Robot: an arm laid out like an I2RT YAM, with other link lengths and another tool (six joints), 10 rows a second.
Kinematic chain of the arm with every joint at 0, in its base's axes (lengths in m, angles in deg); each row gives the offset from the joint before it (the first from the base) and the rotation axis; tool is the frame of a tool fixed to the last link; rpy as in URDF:
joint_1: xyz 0 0 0.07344 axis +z
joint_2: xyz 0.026 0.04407 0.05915 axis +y
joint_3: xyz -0.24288 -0.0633 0 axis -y
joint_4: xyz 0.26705 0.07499 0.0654 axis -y
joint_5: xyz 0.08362 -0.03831 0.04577 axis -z
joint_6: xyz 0.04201 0 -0.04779 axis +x
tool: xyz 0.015 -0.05 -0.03 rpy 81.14 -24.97 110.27
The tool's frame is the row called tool.
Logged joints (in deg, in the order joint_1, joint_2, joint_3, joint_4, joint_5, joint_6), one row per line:
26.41 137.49 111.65 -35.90 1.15 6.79
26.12 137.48 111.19 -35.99 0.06 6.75
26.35 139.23 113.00 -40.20 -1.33 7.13
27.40 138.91 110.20 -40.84 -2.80 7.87
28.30 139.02 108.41 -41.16 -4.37 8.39
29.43 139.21 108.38 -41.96 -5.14 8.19
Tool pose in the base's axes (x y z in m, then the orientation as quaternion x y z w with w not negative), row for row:
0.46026 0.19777 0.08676 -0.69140 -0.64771 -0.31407 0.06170
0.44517 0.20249 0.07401 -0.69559 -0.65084 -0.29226 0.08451
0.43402 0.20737 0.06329 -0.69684 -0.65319 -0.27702 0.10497
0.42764 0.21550 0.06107 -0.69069 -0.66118 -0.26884 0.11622
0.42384 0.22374 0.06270 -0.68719 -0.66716 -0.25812 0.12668
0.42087 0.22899 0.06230 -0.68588 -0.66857 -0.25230 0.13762
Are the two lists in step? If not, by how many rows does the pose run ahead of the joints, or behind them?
The pose runs 2 rows ahead of the joints: the pose in row i belongs to the joints in row i + 2.
